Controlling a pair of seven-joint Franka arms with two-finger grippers.
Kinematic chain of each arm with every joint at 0, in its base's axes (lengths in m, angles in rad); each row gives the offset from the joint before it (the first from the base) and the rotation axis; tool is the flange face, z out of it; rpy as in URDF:
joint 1: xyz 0 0 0.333 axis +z
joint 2: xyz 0 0 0 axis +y
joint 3: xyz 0 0 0.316 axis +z
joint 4: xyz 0.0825 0 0 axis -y
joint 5: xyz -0.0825 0 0.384 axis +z
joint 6: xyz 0 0 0 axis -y
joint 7: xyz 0.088 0 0 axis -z
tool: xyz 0 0 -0.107 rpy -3.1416 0 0
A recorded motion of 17 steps. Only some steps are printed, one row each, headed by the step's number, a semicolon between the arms.
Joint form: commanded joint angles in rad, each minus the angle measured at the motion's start. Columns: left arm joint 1, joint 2, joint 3, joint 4, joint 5, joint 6, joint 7; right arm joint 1, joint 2, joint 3, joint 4, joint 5, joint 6, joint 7.
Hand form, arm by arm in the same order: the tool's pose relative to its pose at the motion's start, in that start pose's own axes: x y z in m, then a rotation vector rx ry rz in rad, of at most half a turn. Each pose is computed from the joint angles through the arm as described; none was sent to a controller.
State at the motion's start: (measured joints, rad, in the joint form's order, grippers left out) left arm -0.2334 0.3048 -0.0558 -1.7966 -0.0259 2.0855 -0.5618; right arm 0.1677 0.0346 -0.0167 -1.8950 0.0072 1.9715 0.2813
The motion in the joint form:
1: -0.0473 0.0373 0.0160 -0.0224 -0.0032 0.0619 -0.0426; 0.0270 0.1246 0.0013 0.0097 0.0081 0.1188 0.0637
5: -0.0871 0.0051 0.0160 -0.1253 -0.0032 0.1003 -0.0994; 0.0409 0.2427 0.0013 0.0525 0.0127 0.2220 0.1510
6: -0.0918 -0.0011 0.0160 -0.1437 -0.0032 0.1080 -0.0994; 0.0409 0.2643 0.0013 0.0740 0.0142 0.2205 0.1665
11: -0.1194 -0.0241 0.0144 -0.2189 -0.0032 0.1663 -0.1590; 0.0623 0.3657 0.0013 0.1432 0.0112 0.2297 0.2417
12: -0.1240 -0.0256 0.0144 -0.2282 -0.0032 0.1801 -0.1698; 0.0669 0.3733 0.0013 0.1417 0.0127 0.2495 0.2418
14: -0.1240 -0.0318 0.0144 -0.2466 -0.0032 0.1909 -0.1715; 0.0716 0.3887 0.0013 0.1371 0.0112 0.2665 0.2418
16: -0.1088 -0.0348 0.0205 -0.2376 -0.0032 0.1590 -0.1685; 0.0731 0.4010 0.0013 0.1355 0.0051 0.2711 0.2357
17: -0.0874 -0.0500 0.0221 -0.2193 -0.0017 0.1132 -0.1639; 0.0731 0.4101 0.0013 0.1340 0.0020 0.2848 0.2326
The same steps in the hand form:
1: -0.0084 0.0176 0.0294 0.0012 0.0018 -0.0142; 0.0208 -0.0241 0.0591 0.0069 0.0016 0.0399
5: -0.0414 0.0237 0.0531 0.0238 -0.0234 -0.0326; 0.0433 -0.0405 0.1035 0.0191 0.0265 0.1165
6: -0.0465 0.0233 0.0568 0.0271 -0.0268 -0.0281; 0.0487 -0.0425 0.1076 0.0195 0.0245 0.1327
11: -0.0690 0.0273 0.0714 0.0264 -0.0206 -0.0595; 0.0621 -0.0618 0.1413 0.0080 0.0040 0.1847
12: -0.0716 0.0285 0.0735 0.0231 -0.0158 -0.0659; 0.0625 -0.0652 0.1452 0.0136 0.0132 0.1812
14: -0.0749 0.0257 0.0767 0.0243 -0.0166 -0.0678; 0.0617 -0.0681 0.1559 0.0110 0.0110 0.1758
16: -0.0678 0.0158 0.0734 0.0372 -0.0308 -0.0857; 0.0611 -0.0687 0.1644 0.0025 0.0047 0.1645
17: -0.0596 0.0059 0.0599 0.0449 -0.0395 -0.1023; 0.0617 -0.0688 0.1698 0.0015 0.0086 0.1595

